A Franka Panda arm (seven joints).
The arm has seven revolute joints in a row. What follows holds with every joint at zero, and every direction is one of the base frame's.
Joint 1 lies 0.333 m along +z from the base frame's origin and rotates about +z.
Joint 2 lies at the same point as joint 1 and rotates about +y.
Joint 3 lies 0.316 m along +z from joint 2 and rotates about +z.
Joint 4 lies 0.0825 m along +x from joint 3 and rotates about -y.
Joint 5 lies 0.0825 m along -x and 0.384 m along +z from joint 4 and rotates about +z.
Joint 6 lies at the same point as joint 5 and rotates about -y.
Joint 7 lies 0.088 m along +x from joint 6 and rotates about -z.
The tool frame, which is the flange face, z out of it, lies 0.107 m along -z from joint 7; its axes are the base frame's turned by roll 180, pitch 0 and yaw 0 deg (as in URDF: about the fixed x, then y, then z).
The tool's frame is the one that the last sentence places.
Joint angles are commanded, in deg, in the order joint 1, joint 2, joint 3, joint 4, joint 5, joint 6, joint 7. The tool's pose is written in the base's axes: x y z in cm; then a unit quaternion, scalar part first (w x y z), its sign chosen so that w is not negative. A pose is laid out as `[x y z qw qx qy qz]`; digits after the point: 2 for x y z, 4 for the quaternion.
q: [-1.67, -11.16, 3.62, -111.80, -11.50, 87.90, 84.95]
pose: [47.55 -0.37 54.76 0.1530 0.7442 -0.6501 -0.0075]
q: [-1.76, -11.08, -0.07, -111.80, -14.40, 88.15, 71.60]
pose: [47.50 -4.25 54.84 0.1645 0.7963 -0.5818 -0.0177]
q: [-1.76, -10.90, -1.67, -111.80, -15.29, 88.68, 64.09]
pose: [47.54 -5.82 54.77 0.1654 0.8261 -0.5381 -0.0254]
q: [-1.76, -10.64, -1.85, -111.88, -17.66, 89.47, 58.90]
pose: [47.77 -6.39 54.69 0.1798 0.8484 -0.4975 -0.0202]
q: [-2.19, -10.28, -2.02, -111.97, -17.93, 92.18, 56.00]
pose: [48.40 -6.87 54.62 0.1721 0.8617 -0.4772 -0.0074]
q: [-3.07, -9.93, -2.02, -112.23, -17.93, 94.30, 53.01]
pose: [48.81 -7.54 54.36 0.1661 0.8730 -0.4586 -0.0015]
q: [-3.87, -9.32, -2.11, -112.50, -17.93, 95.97, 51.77]
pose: [49.20 -8.26 53.81 0.1630 0.8764 -0.4532 0.0015]
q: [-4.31, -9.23, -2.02, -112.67, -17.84, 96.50, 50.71]
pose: [49.25 -8.53 53.66 0.1614 0.8798 -0.4471 0.0013]
